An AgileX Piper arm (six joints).
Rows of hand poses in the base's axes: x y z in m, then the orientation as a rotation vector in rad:
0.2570, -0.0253, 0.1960, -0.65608, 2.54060, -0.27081
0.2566, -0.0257, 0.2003, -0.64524, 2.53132, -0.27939
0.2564, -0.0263, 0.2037, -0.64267, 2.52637, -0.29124
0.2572, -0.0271, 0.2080, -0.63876, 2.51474, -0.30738
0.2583, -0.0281, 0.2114, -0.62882, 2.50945, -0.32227
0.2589, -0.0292, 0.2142, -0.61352, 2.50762, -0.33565
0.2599, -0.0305, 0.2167, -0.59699, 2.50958, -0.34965
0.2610, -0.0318, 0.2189, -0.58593, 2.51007, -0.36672
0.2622, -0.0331, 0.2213, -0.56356, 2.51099, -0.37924
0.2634, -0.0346, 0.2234, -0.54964, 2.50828, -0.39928
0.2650, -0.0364, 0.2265, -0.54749, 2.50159, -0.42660
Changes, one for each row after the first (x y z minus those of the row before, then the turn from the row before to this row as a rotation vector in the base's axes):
-0.0004, -0.0004, 0.0043, -0.00240, -0.01245, -0.00647
-0.0002, -0.0006, 0.0034, -0.00721, -0.00642, -0.00276
0.0008, -0.0008, 0.0043, -0.00924, -0.01339, -0.00278
0.0011, -0.0010, 0.0034, -0.00763, -0.00889, -0.00825
0.0006, -0.0011, 0.0028, -0.00565, -0.00690, -0.01245
0.0010, -0.0013, 0.0025, -0.00617, -0.00358, -0.01444
0.0011, -0.0013, 0.0022, -0.00958, -0.00352, -0.01109
0.0012, -0.0013, 0.0024, -0.00372, -0.00583, -0.01776
0.0012, -0.0015, 0.0021, -0.01090, -0.00710, -0.01284
0.0016, -0.0018, 0.0031, -0.01872, -0.00768, -0.00559

